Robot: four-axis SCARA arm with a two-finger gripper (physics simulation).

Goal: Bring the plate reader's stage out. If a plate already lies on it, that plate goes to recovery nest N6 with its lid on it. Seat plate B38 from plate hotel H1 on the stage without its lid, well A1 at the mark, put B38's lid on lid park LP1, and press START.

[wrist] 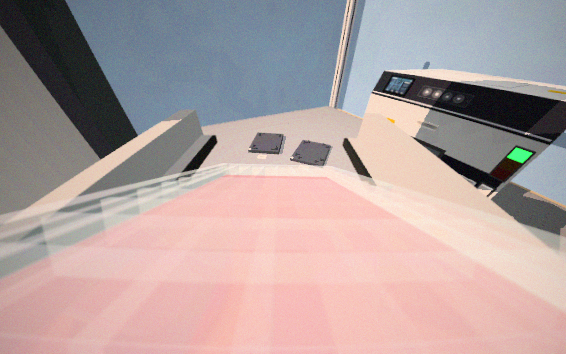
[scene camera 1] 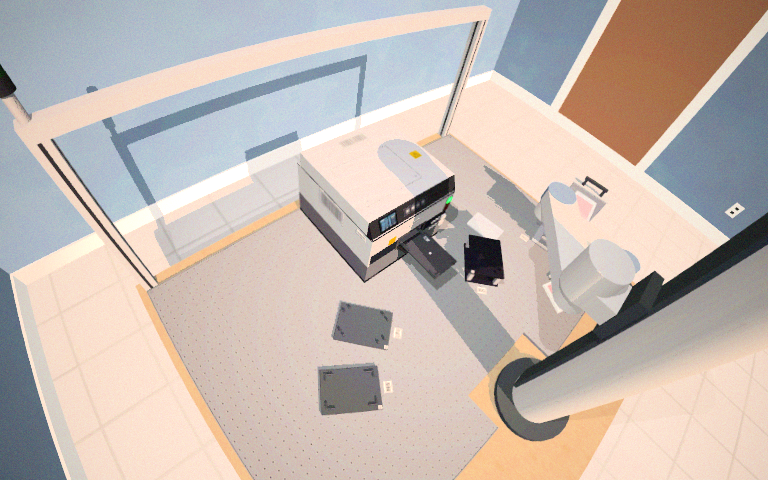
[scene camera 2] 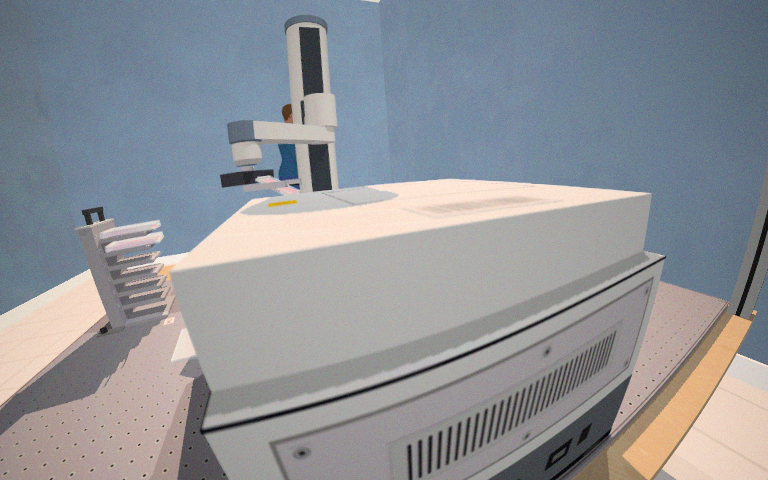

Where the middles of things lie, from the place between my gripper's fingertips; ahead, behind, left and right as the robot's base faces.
I see my gripper 35 cm short of the plate reader stage (scene camera 1: pixel 440 260), 8 cm to the right of it and 17 cm above it. The rest, counted from my hand: dark lid pad (scene camera 1: pixel 364 326) (32 cm ahead, 35 cm to the left, 28 cm below).
